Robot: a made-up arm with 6 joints. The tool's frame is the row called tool. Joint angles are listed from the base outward. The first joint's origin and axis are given. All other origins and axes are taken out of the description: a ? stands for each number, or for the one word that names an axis. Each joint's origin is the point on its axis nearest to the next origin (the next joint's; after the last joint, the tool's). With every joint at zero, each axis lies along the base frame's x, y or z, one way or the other. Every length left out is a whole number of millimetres.
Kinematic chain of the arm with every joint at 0, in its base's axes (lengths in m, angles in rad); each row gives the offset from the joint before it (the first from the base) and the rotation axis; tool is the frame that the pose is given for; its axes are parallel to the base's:
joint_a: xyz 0 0 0.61 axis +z
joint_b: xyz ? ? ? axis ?
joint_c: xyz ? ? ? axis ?
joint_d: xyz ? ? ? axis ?
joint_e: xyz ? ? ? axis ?
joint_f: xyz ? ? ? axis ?
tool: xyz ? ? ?
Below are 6 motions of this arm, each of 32 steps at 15 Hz.
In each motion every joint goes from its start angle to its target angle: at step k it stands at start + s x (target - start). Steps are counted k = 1, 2, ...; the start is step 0. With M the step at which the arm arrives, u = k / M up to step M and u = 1 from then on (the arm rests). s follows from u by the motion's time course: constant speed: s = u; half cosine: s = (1 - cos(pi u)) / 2; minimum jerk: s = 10 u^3 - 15 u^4 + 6 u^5.
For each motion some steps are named. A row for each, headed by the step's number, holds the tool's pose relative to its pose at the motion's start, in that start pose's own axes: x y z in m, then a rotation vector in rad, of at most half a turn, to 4 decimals.
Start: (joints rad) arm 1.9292 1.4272 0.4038 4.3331 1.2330 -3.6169
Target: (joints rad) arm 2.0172 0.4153 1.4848 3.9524 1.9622 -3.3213
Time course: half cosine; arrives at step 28
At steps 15, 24, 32:
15: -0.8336 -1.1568 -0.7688 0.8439 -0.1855 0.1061
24: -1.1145 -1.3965 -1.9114 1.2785 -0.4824 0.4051
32: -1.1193 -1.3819 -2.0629 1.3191 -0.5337 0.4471

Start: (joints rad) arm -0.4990 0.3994 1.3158 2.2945 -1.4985 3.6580
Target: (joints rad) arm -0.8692 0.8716 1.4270 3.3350 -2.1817 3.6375
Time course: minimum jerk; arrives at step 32
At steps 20, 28, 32:
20: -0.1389 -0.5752 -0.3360 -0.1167 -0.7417 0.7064
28: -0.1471 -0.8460 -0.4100 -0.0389 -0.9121 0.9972
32: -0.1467 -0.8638 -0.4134 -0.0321 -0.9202 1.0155

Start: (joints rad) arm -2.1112 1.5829 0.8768 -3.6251 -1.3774 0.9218
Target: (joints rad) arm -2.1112 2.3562 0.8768 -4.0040 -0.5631 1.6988
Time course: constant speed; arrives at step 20
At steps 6, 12, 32:
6: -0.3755 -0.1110 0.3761 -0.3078 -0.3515 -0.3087
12: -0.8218 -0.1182 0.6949 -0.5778 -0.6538 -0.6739
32: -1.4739 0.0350 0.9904 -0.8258 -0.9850 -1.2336

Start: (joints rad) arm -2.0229 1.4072 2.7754 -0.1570 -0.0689 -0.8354
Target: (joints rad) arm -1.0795 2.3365 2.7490 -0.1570 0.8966 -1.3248
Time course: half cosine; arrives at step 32
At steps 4, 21, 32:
4: -0.0328 -0.0105 -0.0735 0.0535 0.0031 0.0022
21: -1.0093 0.4597 -1.1937 0.9968 0.0908 0.0094
32: -1.5080 0.8341 -1.3182 1.3368 0.1415 0.0003

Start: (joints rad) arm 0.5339 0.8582 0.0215 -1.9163 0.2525 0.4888
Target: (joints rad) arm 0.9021 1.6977 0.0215 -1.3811 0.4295 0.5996
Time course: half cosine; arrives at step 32
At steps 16, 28, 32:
16: 0.4577 -0.4426 -0.5365 -0.5868 0.0707 -0.2928
28: 0.6772 -1.0691 -0.8950 -1.1616 0.1755 -0.4907
32: 0.6867 -1.1267 -0.9144 -1.2094 0.1861 -0.5043

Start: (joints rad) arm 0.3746 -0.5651 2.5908 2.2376 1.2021 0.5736
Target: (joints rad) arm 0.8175 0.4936 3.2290 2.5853 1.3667 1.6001
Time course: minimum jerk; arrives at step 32
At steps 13, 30, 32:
13: -0.0834 0.0527 0.5274 -0.1836 -0.1393 0.0983
30: -0.2634 -0.4210 1.3257 -0.4999 -0.4443 0.0371
32: -0.2639 -0.4235 1.3273 -0.5009 -0.4451 0.0363

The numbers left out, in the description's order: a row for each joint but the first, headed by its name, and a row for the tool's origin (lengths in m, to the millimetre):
joint_b: xyz 0.23 0 0, axis +y
joint_c: xyz 0 0 1.31, axis -y
joint_d: xyz 0.87 0 0.21, axis -x
joint_e: xyz 0 0 0, axis -y
joint_f: xyz 0.12 0 0, axis -x
tool: xyz 0 0 0

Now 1 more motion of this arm.
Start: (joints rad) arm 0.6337 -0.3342 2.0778 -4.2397 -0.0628 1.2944
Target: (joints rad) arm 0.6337 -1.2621 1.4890 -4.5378 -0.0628 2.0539
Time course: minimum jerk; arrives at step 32
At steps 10, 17, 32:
10: 0.0822 0.0459 -0.2525 -0.0797 0.0559 0.0151
17: 0.1307 0.1556 -0.8140 -0.2463 0.1691 0.0613
32: -0.0335 0.2939 -1.4587 -0.4380 0.2919 0.1395

